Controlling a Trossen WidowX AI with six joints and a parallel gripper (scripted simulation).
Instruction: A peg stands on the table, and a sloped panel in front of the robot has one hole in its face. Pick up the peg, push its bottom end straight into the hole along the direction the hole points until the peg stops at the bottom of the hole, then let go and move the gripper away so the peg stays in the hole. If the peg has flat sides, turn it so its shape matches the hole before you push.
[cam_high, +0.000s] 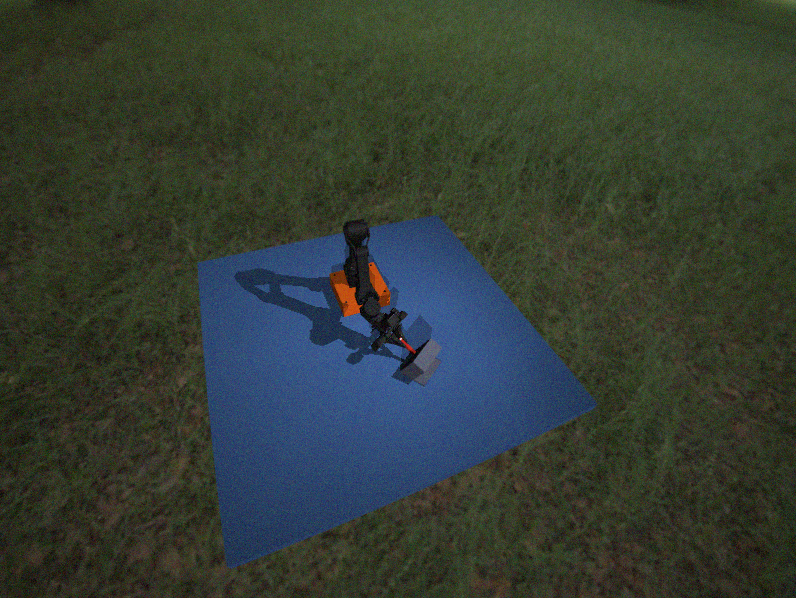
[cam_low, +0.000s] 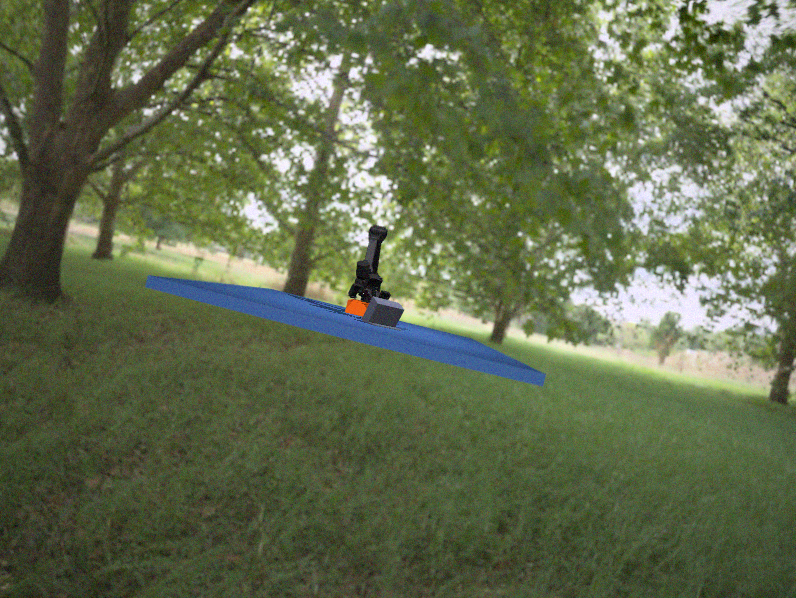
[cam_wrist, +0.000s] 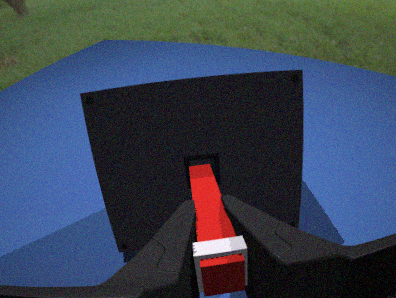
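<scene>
Now: gripper tip 50 mm short of the grey sloped panel, 40 mm to the right of it and 30 mm above it. From my gripper tip the other things lie so: square peg: 10 mm behind, 10 mm to the right, 10 mm above.
</scene>
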